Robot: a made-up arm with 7 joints. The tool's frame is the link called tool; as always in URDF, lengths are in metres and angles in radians. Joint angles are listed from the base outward.
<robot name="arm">
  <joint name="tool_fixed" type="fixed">
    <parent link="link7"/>
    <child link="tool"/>
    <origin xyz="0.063 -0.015 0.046" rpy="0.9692 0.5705 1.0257"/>
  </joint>
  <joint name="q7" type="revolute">
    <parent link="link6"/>
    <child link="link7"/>
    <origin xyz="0.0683 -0.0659 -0.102" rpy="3.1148 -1.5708 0"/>
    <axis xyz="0 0 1"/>
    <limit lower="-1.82" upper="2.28"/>
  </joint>
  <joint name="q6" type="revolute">
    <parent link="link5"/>
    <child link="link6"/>
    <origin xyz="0.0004 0.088 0.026" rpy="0 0 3.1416"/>
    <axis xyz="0 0 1"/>
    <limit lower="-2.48" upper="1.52"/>
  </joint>
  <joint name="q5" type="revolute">
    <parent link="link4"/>
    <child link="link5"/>
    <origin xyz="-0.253 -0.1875 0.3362" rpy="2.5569 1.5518 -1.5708"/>
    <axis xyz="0 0 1"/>
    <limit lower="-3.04" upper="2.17"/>
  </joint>
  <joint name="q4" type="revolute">
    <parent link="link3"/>
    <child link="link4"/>
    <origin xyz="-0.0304 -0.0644 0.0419" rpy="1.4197 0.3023 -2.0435"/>
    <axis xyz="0 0 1"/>
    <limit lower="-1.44" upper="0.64"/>
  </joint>
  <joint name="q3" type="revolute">
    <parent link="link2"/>
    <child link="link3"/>
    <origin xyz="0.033 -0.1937 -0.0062" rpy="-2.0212 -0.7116 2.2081"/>
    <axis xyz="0 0 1"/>
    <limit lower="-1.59" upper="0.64"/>
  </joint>
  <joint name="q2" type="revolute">
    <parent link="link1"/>
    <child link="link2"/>
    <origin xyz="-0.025 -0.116 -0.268" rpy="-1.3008 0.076 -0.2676"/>
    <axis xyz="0 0 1"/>
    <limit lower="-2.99" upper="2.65"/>
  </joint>
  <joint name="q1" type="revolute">
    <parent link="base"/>
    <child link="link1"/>
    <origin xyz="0.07 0.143 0.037" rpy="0 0 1.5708"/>
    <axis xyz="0 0 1"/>
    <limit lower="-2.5" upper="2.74"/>
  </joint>
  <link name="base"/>
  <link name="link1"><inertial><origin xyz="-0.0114 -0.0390 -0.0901"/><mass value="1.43"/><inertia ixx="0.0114" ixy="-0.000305" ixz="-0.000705" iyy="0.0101" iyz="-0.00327" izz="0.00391"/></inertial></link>
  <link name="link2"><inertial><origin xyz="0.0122 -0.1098 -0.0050"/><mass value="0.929"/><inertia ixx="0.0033" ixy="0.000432" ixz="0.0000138" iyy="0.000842" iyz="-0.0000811" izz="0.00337"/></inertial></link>
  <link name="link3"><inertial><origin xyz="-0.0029 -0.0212 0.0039"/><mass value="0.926"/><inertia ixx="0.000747" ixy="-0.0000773" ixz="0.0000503" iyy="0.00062" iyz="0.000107" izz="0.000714"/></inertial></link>
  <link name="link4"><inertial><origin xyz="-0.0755 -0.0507 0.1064"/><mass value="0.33"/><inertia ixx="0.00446" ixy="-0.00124" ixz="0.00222" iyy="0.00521" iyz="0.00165" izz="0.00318"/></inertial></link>
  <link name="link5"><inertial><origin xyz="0.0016 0.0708 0.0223"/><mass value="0.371"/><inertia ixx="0.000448" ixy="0" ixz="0" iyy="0.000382" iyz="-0.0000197" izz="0.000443"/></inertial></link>
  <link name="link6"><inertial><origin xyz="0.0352 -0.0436 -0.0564"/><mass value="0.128"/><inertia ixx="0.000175" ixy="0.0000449" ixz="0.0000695" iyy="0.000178" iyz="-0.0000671" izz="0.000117"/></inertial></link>
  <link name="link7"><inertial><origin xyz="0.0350 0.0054 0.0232"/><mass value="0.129"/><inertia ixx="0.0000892" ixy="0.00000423" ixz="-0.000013" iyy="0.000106" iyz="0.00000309" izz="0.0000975"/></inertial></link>
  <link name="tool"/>
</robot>
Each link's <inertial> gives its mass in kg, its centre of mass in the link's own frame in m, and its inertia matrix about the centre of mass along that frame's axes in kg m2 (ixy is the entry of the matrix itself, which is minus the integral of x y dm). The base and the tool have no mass. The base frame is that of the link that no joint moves.
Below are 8 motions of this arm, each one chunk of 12 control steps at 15 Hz.
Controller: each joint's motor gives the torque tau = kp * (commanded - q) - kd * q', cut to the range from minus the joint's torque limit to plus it. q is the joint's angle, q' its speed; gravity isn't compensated. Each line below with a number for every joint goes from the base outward.
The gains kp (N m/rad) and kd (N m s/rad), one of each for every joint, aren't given. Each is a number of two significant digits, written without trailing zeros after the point. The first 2 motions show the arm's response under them.
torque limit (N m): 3.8 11 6.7 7 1 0.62 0.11
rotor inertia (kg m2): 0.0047 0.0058 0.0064 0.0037 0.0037 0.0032 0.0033
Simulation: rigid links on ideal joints. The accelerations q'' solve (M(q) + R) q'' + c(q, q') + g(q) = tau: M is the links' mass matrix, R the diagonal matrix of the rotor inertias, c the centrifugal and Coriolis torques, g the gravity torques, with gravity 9.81 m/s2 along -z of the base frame. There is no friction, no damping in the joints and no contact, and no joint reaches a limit. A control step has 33 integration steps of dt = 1/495 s. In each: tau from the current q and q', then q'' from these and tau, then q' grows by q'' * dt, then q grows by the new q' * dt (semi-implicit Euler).
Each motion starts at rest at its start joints. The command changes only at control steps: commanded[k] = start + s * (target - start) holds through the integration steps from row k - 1 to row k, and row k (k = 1, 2, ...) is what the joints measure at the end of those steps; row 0 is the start. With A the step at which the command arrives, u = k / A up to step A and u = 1 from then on. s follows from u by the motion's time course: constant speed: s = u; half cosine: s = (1 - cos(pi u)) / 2; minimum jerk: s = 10 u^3 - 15 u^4 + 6 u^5; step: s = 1 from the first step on.
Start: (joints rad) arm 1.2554 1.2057 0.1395 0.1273 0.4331 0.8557 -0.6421
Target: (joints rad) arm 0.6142 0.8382 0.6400 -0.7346 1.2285 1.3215 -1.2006
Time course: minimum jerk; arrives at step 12
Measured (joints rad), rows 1 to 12:
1: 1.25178 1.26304 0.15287 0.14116 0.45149 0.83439 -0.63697
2: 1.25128 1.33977 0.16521 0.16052 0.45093 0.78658 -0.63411
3: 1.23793 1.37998 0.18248 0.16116 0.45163 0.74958 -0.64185
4: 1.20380 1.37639 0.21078 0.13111 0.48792 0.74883 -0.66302
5: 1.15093 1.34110 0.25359 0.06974 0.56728 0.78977 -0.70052
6: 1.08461 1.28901 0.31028 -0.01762 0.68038 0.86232 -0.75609
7: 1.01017 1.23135 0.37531 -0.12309 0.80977 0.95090 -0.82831
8: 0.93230 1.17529 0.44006 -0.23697 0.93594 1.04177 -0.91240
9: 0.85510 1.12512 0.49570 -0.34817 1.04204 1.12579 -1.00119
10: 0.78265 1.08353 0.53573 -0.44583 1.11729 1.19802 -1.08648
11: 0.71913 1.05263 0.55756 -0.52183 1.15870 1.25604 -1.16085
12: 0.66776 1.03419 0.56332 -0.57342 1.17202 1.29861 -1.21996
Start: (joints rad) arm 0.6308 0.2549 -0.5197 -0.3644 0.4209 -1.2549 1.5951
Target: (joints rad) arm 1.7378 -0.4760 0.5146 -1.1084 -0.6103 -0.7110 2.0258
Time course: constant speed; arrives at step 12
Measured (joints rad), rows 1 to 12:
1: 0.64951 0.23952 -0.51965 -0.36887 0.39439 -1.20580 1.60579
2: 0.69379 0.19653 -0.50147 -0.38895 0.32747 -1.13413 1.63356
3: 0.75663 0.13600 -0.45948 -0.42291 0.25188 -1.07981 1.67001
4: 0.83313 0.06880 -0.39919 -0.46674 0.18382 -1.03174 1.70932
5: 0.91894 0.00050 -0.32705 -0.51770 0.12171 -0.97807 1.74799
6: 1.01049 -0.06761 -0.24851 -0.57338 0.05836 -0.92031 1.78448
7: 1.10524 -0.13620 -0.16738 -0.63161 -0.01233 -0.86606 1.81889
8: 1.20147 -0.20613 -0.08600 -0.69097 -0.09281 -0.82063 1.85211
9: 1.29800 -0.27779 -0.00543 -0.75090 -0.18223 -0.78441 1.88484
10: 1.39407 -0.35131 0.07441 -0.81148 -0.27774 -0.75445 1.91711
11: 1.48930 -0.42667 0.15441 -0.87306 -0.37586 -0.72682 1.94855
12: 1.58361 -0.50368 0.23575 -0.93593 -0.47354 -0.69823 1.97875
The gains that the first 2 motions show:
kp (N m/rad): 26 24 16 21 2.5 1 0.27
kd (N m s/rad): 4 2 2.6 3.3 0.23 0.09 0.05
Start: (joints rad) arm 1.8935 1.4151 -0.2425 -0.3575 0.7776 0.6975 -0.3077
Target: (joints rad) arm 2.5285 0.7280 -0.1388 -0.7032 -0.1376 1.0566 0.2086
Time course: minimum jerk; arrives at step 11
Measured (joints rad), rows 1 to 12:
1: 1.88799 1.46784 -0.22629 -0.33307 0.79161 0.68599 -0.30278
2: 1.89096 1.51545 -0.20381 -0.30828 0.79793 0.67060 -0.28883
3: 1.90932 1.50729 -0.18418 -0.29962 0.76331 0.67282 -0.26523
4: 1.94698 1.44904 -0.17007 -0.30823 0.68112 0.69555 -0.22893
5: 2.00637 1.35642 -0.16103 -0.33353 0.55928 0.73360 -0.17699
6: 2.08559 1.24450 -0.15456 -0.37238 0.41560 0.78191 -0.10914
7: 2.17811 1.12829 -0.14780 -0.41894 0.27127 0.83759 -0.02939
8: 2.27399 1.02281 -0.13911 -0.46603 0.14529 0.89743 0.05439
9: 2.36224 0.94076 -0.12889 -0.50709 0.05075 0.95575 0.13287
10: 2.43383 0.88916 -0.11918 -0.53793 -0.00756 1.00490 0.19805
11: 2.48475 0.86589 -0.11240 -0.55785 -0.03517 1.03820 0.24589
12: 2.51734 0.85921 -0.11017 -0.56961 -0.04738 1.05357 0.27764

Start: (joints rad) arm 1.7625 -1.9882 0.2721 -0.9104 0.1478 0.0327 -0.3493
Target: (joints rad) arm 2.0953 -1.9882 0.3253 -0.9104 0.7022 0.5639 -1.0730
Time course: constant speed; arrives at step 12
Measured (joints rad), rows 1 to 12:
1: 1.76759 -2.04320 0.28280 -0.92900 0.18320 0.03660 -0.35063
2: 1.77748 -2.12246 0.29554 -0.96469 0.22028 0.05145 -0.35273
3: 1.79682 -2.17206 0.30673 -0.99646 0.24510 0.06812 -0.36049
4: 1.82351 -2.18990 0.31414 -1.01556 0.27152 0.08691 -0.37811
5: 1.85269 -2.18972 0.31880 -1.02324 0.30634 0.11407 -0.40768
6: 1.88144 -2.18370 0.32284 -1.02424 0.34896 0.15196 -0.44890
7: 1.90895 -2.17838 0.32741 -1.02259 0.39527 0.19729 -0.49945
8: 1.93557 -2.17586 0.33263 -1.02055 0.44149 0.24490 -0.55606
9: 1.96194 -2.17587 0.33814 -1.01895 0.48579 0.29121 -0.61559
10: 1.98858 -2.17743 0.34355 -1.01785 0.52808 0.33518 -0.67578
11: 2.01575 -2.17959 0.34862 -1.01702 0.56912 0.37749 -0.73553
12: 2.04343 -2.18175 0.35332 -1.01623 0.60973 0.41936 -0.79466

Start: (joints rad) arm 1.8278 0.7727 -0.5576 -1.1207 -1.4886 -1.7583 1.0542
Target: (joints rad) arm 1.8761 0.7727 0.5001 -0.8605 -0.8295 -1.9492 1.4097
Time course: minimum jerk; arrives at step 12
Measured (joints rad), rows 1 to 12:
1: 1.81781 0.81177 -0.55863 -1.09556 -1.51431 -1.78371 1.06666
2: 1.81567 0.85113 -0.55013 -1.07190 -1.55594 -1.83880 1.10206
3: 1.82016 0.87471 -0.51630 -1.05149 -1.57172 -1.89594 1.14627
4: 1.82616 0.88701 -0.45479 -1.02853 -1.54316 -1.93978 1.19152
5: 1.83157 0.89274 -0.36641 -0.99990 -1.46894 -1.96575 1.23595
6: 1.83616 0.89536 -0.25538 -0.96531 -1.35939 -1.97666 1.28029
7: 1.84024 0.89729 -0.12948 -0.92652 -1.23020 -1.97763 1.32576
8: 1.84433 0.90034 0.00089 -0.88660 -1.09821 -1.97281 1.37286
9: 1.84927 0.90586 0.12462 -0.84912 -0.97915 -1.96490 1.42061
10: 1.85606 0.91438 0.23181 -0.81736 -0.88585 -1.95634 1.46640
11: 1.86509 0.92519 0.31570 -0.79326 -0.82589 -1.95006 1.50657
12: 1.87527 0.93644 0.37468 -0.77664 -0.79861 -1.94845 1.53788

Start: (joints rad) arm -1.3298 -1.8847 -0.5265 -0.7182 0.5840 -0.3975 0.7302
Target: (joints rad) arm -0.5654 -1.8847 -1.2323 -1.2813 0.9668 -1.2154 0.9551
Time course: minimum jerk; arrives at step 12
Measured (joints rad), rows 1 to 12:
1: -1.32992 -1.92783 -0.52788 -0.75508 0.57059 -0.41053 0.72279
2: -1.32730 -1.97047 -0.53391 -0.79198 0.55989 -0.44544 0.70760
3: -1.31069 -1.98825 -0.54876 -0.82694 0.57802 -0.48319 0.69703
4: -1.27557 -1.99003 -0.57717 -0.87069 0.62174 -0.52759 0.69355
5: -1.21934 -1.98576 -0.62318 -0.92692 0.67889 -0.59267 0.69743
6: -1.14116 -1.98148 -0.68897 -0.99347 0.73533 -0.68738 0.71092
7: -1.04367 -1.98039 -0.77341 -1.06444 0.77928 -0.80976 0.73757
8: -0.93402 -1.98376 -0.87130 -1.13239 0.80500 -0.94661 0.77910
9: -0.82340 -1.99066 -0.97343 -1.19044 0.81370 -1.07799 0.83239
10: -0.72462 -1.99793 -1.06834 -1.23424 0.81103 -1.18489 0.88929
11: -0.64808 -2.00189 -1.14563 -1.26337 0.80329 -1.25606 0.93979
12: -0.59799 -2.00056 -1.19981 -1.28149 0.79624 -1.29106 0.97622

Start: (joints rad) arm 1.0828 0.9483 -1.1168 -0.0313 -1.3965 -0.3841 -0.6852
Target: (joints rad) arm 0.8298 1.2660 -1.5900 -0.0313 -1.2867 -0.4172 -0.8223
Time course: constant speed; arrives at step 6
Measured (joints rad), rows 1 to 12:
1: 1.06657 1.00713 -1.11434 0.00531 -1.38627 -0.37697 -0.70196
2: 1.04818 1.08131 -1.12928 0.03686 -1.36959 -0.36205 -0.74639
3: 1.02287 1.14861 -1.16600 0.05583 -1.35199 -0.35270 -0.79898
4: 0.98940 1.20829 -1.21951 0.06720 -1.33402 -0.35408 -0.84709
5: 0.95013 1.26321 -1.28438 0.07426 -1.31787 -0.36463 -0.88622
6: 0.90787 1.31629 -1.35653 0.07871 -1.30555 -0.38147 -0.91632
7: 0.87416 1.34888 -1.41932 0.07625 -1.29903 -0.40314 -0.93132
8: 0.85263 1.36066 -1.46289 0.07415 -1.30694 -0.42498 -0.93166
9: 0.84024 1.36239 -1.48889 0.07462 -1.32409 -0.44546 -0.92516
10: 0.83379 1.36137 -1.50261 0.07653 -1.34126 -0.46140 -0.91780
11: 0.83085 1.36052 -1.50915 0.07860 -1.35327 -0.47052 -0.91239
12: 0.82975 1.36033 -1.51208 0.08021 -1.35935 -0.47327 -0.90955

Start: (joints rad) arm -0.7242 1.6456 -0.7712 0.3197 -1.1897 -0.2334 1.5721
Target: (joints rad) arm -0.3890 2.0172 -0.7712 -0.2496 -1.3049 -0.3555 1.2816
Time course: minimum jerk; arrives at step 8
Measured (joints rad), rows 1 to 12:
1: -0.72587 1.68692 -0.75040 0.35003 -1.19577 -0.24068 1.58502
2: -0.71799 1.73267 -0.71918 0.36838 -1.19475 -0.24115 1.62315
3: -0.69443 1.77691 -0.69315 0.35269 -1.19860 -0.23996 1.66351
4: -0.65371 1.83667 -0.67408 0.29978 -1.21534 -0.25126 1.68761
5: -0.59982 1.91384 -0.66351 0.21516 -1.24066 -0.27263 1.68355
6: -0.54124 1.99424 -0.66093 0.11357 -1.27032 -0.29435 1.64767
7: -0.48689 2.05834 -0.66302 0.01517 -1.30892 -0.31662 1.58525
8: -0.44382 2.09464 -0.66580 -0.06258 -1.36188 -0.35118 1.50952
9: -0.41484 2.10709 -0.66675 -0.11408 -1.42368 -0.40554 1.43927
10: -0.39816 2.10755 -0.66575 -0.14408 -1.48089 -0.46997 1.38886
11: -0.38995 2.10514 -0.66366 -0.16038 -1.52325 -0.52612 1.36160
12: -0.38660 2.10360 -0.66154 -0.16922 -1.54769 -0.56160 1.35235

